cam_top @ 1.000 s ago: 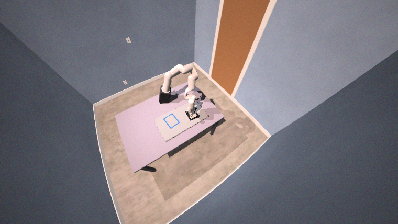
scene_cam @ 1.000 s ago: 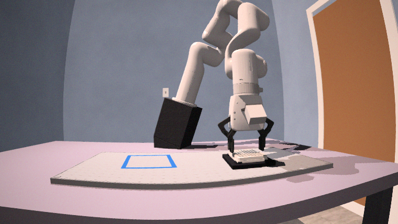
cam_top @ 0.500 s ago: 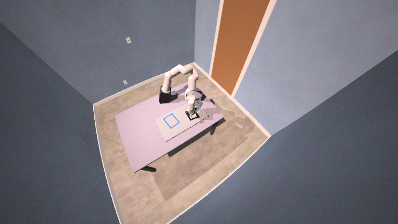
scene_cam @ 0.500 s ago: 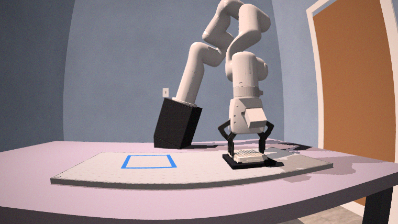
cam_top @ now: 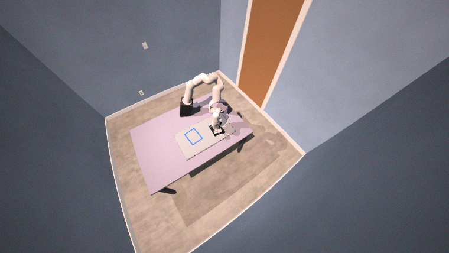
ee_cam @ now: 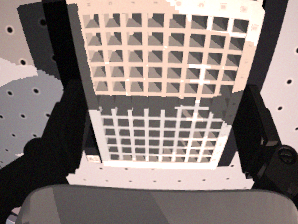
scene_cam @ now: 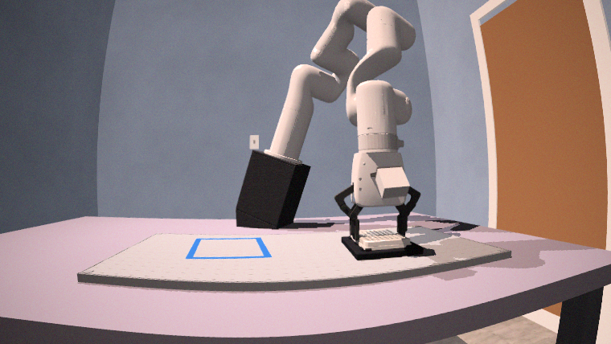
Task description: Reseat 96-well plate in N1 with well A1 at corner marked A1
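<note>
My hand is 10 mm above the white 96-well plate. Round my hand: black plate nest N1 (20 mm below).
</note>
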